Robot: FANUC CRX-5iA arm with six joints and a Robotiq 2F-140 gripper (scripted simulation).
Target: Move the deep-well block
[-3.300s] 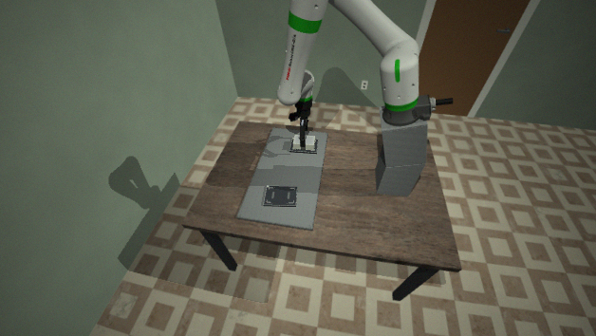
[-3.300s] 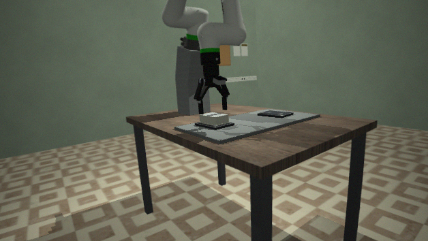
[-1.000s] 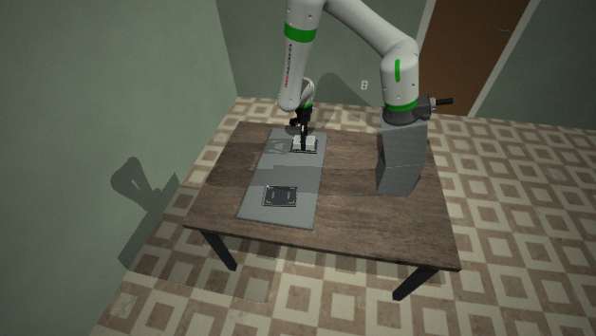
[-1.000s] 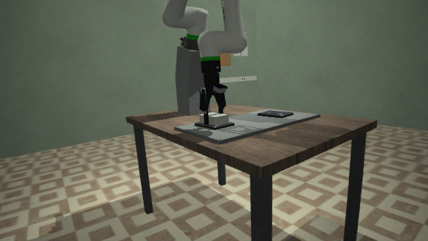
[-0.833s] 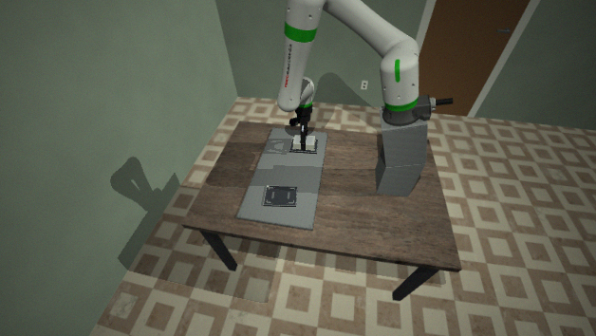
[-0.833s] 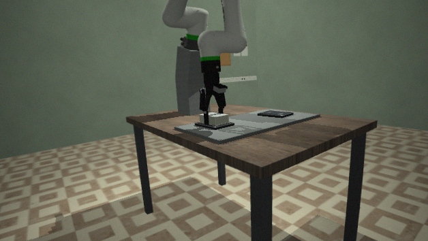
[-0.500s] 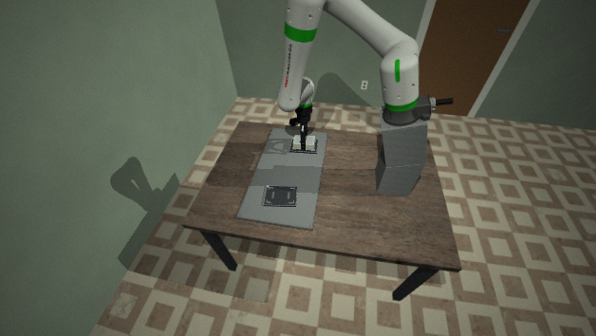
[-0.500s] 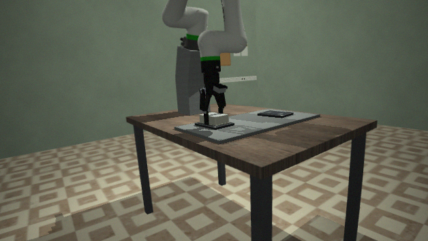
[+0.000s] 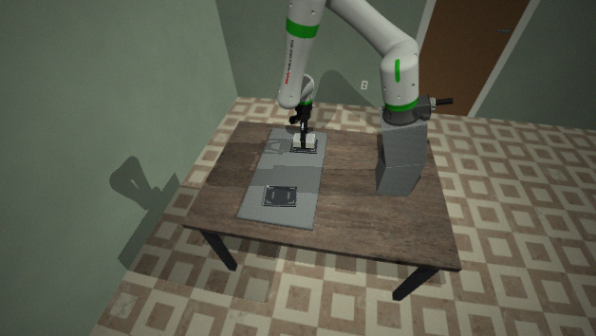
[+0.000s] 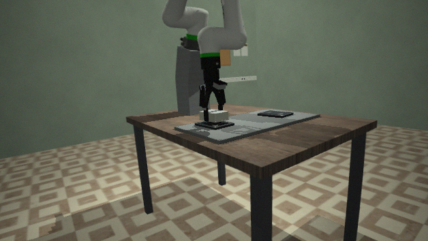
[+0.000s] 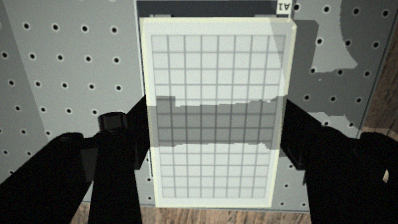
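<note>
Right now my hand is 3 cm short of the plate nest, 39 cm to the right of it and 5 cm above it. Also, from my hand: white 96-well deep-well block (1 cm below).
</note>
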